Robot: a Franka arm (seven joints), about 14 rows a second.
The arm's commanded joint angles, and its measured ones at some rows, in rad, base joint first. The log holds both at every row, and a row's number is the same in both.
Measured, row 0:
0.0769 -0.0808 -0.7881 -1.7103 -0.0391 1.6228 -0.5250
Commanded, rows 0 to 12:
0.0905 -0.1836 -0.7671 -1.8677 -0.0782 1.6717 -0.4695
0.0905 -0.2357 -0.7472 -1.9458 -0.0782 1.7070 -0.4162
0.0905 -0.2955 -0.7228 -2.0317 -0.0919 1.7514 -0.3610
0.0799 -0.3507 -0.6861 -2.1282 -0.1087 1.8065 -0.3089
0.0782 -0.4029 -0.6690 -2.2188 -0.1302 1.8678 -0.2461
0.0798 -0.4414 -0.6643 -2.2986 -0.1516 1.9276 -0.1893
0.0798 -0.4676 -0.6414 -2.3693 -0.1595 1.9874 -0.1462
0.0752 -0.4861 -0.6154 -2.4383 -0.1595 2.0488 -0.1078
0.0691 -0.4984 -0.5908 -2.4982 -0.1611 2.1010 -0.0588
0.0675 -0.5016 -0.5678 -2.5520 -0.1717 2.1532 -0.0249
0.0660 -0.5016 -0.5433 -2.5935 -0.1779 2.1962 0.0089
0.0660 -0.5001 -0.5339 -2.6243 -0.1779 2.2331 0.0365
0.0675 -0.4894 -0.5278 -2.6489 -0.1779 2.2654 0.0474
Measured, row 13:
0.0763 -0.4518 -0.5487 -2.5851 -0.1452 2.2025 -0.0136
